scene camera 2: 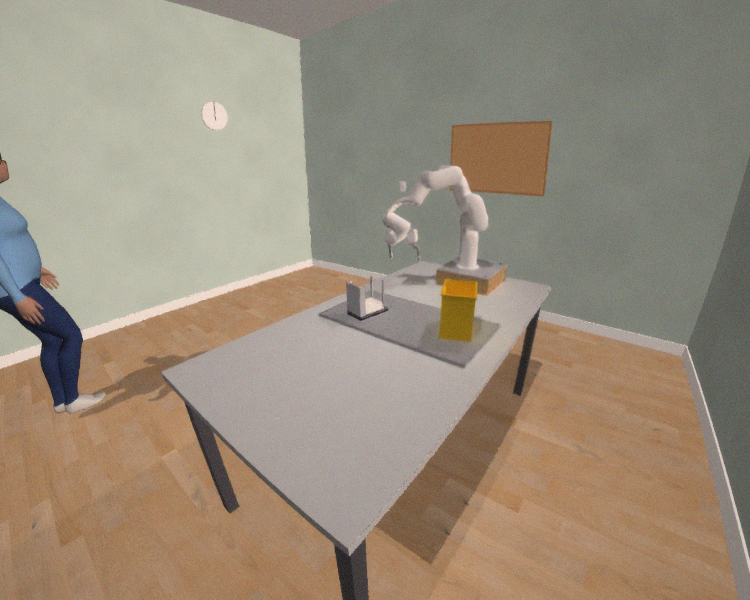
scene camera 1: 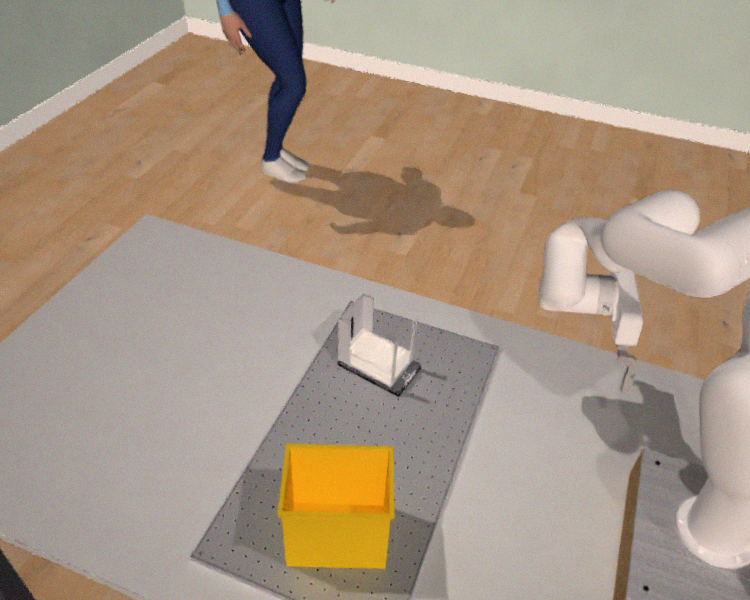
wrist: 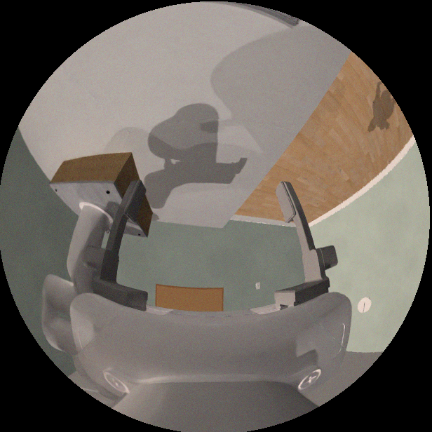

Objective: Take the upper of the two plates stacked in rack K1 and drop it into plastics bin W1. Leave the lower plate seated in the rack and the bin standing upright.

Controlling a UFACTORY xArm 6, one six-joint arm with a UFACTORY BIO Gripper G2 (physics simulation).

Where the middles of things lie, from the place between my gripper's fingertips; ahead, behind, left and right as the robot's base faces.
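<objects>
As for the yellow plastics bin W1 point(scene camera 1: 336, 502), my hand is now 46 cm to the right of it and 3 cm above it, and still 47 cm short of it.
</objects>
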